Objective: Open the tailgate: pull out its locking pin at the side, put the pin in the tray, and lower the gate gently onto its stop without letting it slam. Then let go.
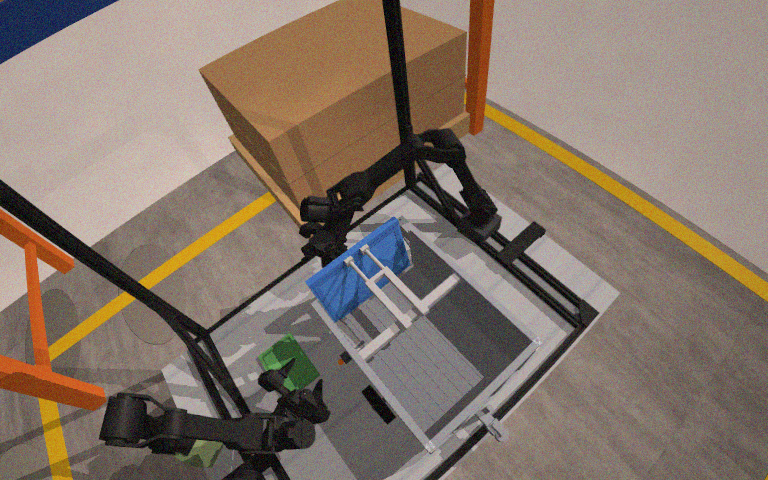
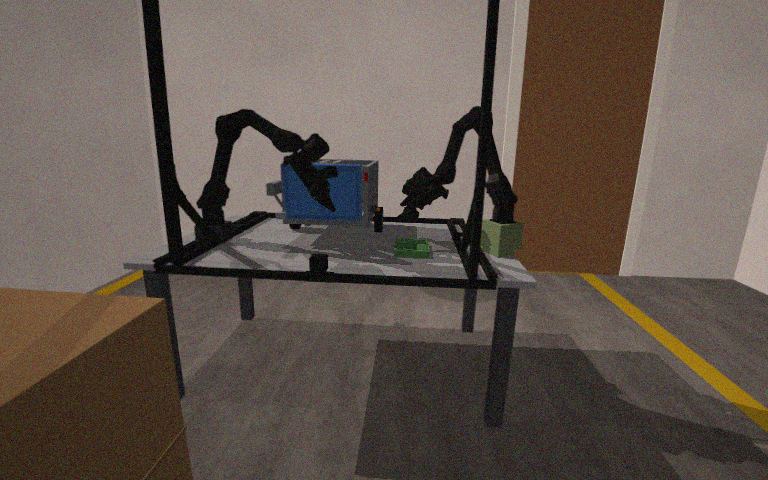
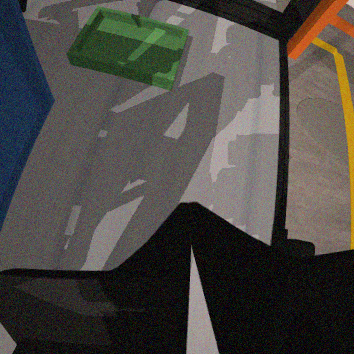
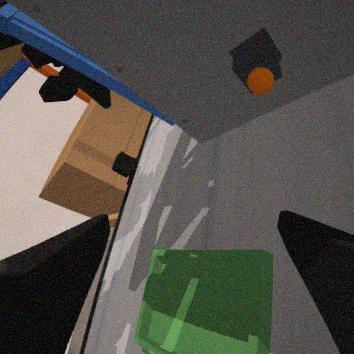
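Seen in the pictures: left gripper, fingertip midpoint: point(image 2: 334, 211) point(image 3: 187, 210) point(image 4: 107, 106); right gripper, fingertip midpoint: point(image 1: 307, 369) point(image 2: 398, 212) point(image 4: 194, 221); left arm's base at its link origin: point(image 1: 480, 218) point(image 2: 213, 223); right arm's base at its link origin: point(image 1: 184, 438) point(image 2: 502, 221).
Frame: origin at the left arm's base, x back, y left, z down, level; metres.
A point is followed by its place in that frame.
The blue tailgate point(image 1: 390, 243) {z -0.168, x -0.317, y -0.063 m} point(image 2: 348, 198) {z -0.112, x -0.501, y -0.091 m} point(image 3: 17, 115) {z -0.069, x -0.508, y -0.085 m} stands upright across the end of the grey trailer bed. The locking pin, with its round orange head point(image 1: 341, 361) {z -0.062, x -0.603, y 0.029 m} point(image 2: 378, 209) {z -0.056, x -0.606, y 0.021 m} point(image 4: 260, 81) {z -0.059, x -0.612, y 0.028 m}, sits in a dark block at the trailer's side near the gate. The green tray point(image 1: 277, 348) {z 0.054, x -0.711, y -0.181 m} point(image 2: 410, 253) {z 0.049, x -0.707, y -0.191 m} point(image 3: 120, 75) {z 0.060, x -0.661, y -0.109 m} point(image 4: 225, 290) {z 0.055, x -0.702, y -0.076 m} lies on the table beside the trailer and looks empty. My left gripper point(image 2: 333, 209) {z -0.086, x -0.463, y -0.193 m} point(image 3: 187, 210) {z -0.086, x -0.463, y -0.193 m} is shut and empty, by the gate's outer face. My right gripper point(image 1: 306, 373) {z -0.053, x -0.677, y -0.022 m} point(image 4: 194, 221) {z -0.053, x -0.677, y -0.022 m} is open and empty, above the tray area and apart from the pin.
The trailer's side wall point(image 1: 390, 396) {z -0.217, x -0.586, y 0.207 m} and a black wheel point(image 1: 378, 403) {z -0.041, x -0.610, y 0.163 m} face the right arm. A light green block point(image 1: 201, 452) {z -0.025, x -1.020, y -0.067 m} point(image 2: 501, 237) {z -0.006, x -1.007, y -0.181 m} is by the right arm's base. Black frame bars and uprights point(image 2: 489, 67) {z -0.486, x -0.857, y -0.405 m} border the table. Stacked brown boxes point(image 1: 339, 73) stand beyond it.
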